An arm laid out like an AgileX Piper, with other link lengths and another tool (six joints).
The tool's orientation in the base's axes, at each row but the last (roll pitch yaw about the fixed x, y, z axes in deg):
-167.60 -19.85 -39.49
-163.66 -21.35 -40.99
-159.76 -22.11 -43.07
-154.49 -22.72 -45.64
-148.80 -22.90 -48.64
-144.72 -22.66 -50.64
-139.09 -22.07 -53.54
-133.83 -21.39 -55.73
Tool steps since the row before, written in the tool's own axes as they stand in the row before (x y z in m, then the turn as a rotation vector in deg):
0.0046 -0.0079 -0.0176 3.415 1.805 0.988
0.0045 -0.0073 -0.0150 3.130 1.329 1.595
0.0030 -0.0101 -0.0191 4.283 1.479 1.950
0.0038 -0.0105 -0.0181 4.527 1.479 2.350
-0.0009 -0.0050 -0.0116 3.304 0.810 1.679
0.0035 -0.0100 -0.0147 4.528 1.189 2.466
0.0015 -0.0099 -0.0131 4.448 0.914 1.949
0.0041 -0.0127 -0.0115 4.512 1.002 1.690
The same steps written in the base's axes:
0.0009 0.0044 0.0193 1.847 -3.532 -0.113
0.0005 0.0033 0.0170 2.182 -2.991 -0.634
-0.0019 0.0057 0.0210 3.056 -3.832 -0.557
-0.0020 0.0044 0.0207 3.433 -3.973 -0.795
-0.0051 0.0031 0.0112 2.621 -2.710 -0.424
-0.0025 0.0026 0.0178 3.660 -3.747 -0.747
-0.0037 0.0032 0.0157 3.383 -3.593 -0.248
-0.0010 0.0023 0.0174 3.189 -3.747 -0.117

